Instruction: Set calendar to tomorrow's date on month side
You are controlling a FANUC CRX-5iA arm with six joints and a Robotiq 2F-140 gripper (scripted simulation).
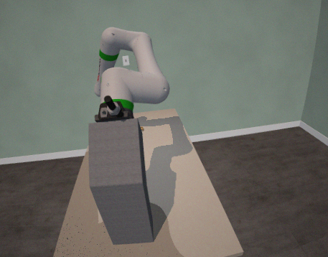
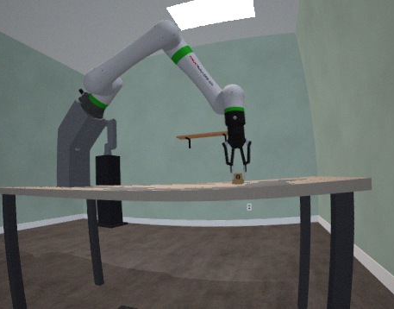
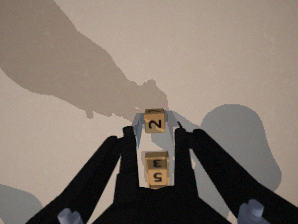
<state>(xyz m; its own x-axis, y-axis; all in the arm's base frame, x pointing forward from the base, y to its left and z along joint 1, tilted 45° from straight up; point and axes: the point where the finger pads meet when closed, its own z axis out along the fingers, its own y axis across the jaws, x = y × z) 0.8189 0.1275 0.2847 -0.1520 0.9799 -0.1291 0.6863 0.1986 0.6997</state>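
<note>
The wooden tray is 2 cm ahead of my hand, 11 cm to the right of it and 3 cm below it.
</note>
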